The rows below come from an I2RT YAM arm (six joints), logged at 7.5 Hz.
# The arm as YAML. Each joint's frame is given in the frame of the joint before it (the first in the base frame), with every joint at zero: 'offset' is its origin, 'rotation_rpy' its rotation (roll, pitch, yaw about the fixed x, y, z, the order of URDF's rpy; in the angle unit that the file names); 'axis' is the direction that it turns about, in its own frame. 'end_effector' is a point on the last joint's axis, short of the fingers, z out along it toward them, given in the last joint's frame.
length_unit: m
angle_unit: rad
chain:
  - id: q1
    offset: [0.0, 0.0, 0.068]
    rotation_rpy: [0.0, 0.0, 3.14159]
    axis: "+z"
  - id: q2
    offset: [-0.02, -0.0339, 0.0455]
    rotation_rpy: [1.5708, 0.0, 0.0]
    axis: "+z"
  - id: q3
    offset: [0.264, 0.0, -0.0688]
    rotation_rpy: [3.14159, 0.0, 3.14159]
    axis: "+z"
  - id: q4
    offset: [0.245, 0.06, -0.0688]
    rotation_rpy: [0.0, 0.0, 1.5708]
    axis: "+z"
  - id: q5
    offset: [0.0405, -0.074, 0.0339]
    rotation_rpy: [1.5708, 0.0, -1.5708]
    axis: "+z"
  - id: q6
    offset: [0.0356, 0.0, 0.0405]
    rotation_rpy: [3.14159, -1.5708, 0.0]
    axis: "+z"
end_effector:
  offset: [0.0, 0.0, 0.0]
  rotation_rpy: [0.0, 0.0, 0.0]
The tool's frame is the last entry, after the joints.
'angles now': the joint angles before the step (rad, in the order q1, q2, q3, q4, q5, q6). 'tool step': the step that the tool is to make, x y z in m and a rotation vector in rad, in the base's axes. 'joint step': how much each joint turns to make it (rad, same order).
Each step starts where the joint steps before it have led.
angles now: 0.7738 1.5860 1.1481 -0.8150 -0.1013 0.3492
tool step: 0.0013 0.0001 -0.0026 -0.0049 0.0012 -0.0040
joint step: -0.0024 0.0073 -0.0025 0.0055 0.0030 0.0007
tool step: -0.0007 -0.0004 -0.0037 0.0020 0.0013 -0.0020
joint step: 0.0005 -0.0002 -0.0153 0.0159 -0.0015 0.0031
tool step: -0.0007 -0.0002 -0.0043 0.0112 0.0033 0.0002
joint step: 0.0000 -0.0006 -0.0191 0.0242 -0.0099 0.0030
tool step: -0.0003 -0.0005 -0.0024 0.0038 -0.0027 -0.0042
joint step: -0.0004 -0.0017 -0.0122 0.0156 0.0004 0.0039
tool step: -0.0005 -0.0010 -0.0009 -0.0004 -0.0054 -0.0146
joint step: -0.0002 -0.0049 -0.0093 0.0093 0.0085 0.0124
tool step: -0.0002 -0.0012 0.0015 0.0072 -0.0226 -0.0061
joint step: -0.0010 -0.0128 -0.0099 0.0184 0.0117 0.0013
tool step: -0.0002 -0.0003 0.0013 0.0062 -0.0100 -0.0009
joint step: 0.0001 -0.0067 -0.0031 0.0079 0.0027 0.0000
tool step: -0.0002 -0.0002 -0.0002 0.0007 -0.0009 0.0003
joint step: 0.0000 -0.0013 -0.0023 0.0021 0.0000 -0.0003
